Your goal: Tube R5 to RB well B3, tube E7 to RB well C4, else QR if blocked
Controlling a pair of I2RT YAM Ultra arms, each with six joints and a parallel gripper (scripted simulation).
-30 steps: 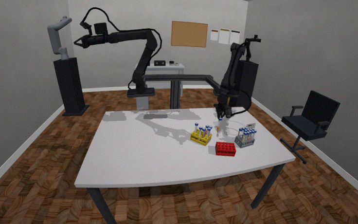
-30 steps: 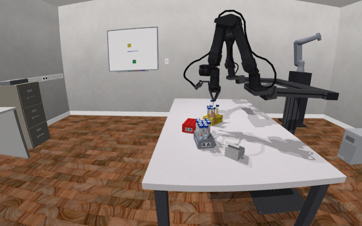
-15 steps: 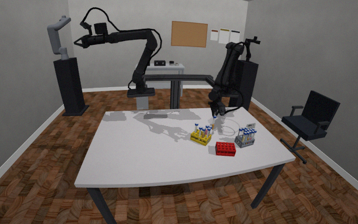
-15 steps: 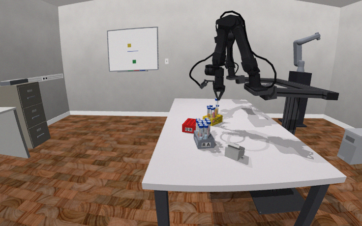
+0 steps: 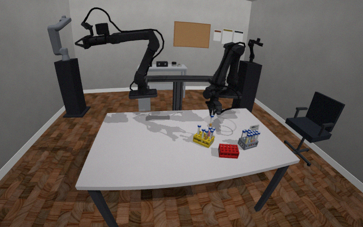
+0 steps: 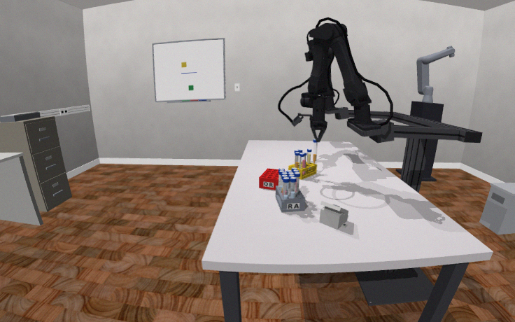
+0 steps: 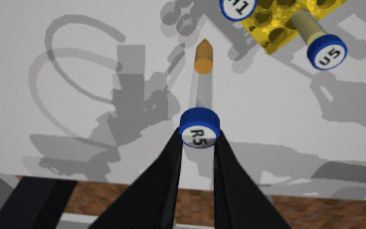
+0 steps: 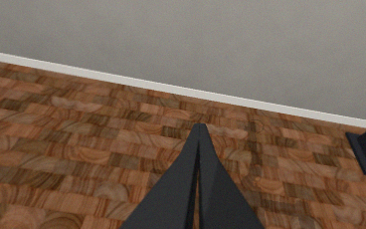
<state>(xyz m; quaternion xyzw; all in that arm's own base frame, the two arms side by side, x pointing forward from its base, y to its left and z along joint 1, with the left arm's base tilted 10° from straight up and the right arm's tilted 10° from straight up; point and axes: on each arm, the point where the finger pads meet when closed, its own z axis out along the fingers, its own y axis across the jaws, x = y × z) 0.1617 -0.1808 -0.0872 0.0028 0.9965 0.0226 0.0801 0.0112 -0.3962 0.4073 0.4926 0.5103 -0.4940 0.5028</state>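
Now: the yellow rack RB 60 mm ahead of my left hand, 50 mm to the right of it and 170 mm below it. From my left hand the other things lie so: red rack QR: 200 mm ahead, 80 mm to the left, 170 mm below; grey button box: 10 mm behind, 400 mm to the left, 150 mm below; grey rack RA: 130 mm ahead, 280 mm to the left, 170 mm below.
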